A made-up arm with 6 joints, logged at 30 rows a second.
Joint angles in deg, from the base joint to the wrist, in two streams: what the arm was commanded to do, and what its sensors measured. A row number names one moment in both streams.
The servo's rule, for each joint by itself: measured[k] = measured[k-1] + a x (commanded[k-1-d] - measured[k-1]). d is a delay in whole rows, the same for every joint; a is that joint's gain. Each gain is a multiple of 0.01, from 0.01 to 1. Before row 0 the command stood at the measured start. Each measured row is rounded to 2 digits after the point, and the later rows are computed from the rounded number. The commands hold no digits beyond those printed.
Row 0, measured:
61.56, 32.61, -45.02, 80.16, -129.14, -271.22
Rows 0 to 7, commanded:
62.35, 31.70, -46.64, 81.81, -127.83, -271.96
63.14, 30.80, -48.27, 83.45, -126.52, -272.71
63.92, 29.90, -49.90, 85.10, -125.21, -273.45
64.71, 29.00, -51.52, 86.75, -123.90, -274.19
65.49, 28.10, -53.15, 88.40, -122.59, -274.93
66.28, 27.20, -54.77, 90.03, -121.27, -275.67
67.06, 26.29, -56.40, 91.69, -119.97, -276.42
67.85, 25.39, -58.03, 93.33, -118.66, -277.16
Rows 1 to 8, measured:
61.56, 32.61, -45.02, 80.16, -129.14, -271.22
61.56, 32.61, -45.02, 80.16, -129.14, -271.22
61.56, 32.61, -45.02, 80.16, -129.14, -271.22
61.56, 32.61, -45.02, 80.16, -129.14, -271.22
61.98, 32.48, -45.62, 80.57, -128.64, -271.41
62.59, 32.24, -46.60, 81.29, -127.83, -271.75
63.29, 31.91, -47.82, 82.24, -126.83, -272.19
64.04, 31.50, -49.19, 83.37, -125.72, -272.71
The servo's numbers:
d 4
a 0.53 0.14 0.37 0.25 0.38 0.26

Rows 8 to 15, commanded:
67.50, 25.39, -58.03, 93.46, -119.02, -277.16
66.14, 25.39, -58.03, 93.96, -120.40, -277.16
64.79, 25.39, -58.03, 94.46, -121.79, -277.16
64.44, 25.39, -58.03, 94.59, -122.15, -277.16
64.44, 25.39, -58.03, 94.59, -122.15, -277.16
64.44, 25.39, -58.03, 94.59, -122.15, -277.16
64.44, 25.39, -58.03, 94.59, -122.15, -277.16
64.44, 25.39, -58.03, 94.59, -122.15, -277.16
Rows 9 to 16, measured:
64.81, 31.02, -50.66, 84.63, -124.53, -273.29
65.59, 30.49, -52.18, 85.98, -123.29, -273.91
66.37, 29.90, -53.74, 87.41, -122.03, -274.56
67.15, 29.27, -55.33, 88.89, -120.75, -275.24
67.34, 28.73, -56.33, 90.03, -120.09, -275.74
66.70, 28.26, -56.96, 91.01, -120.21, -276.11
65.69, 27.86, -57.36, 91.87, -120.81, -276.38
65.03, 27.51, -57.61, 92.55, -121.32, -276.58

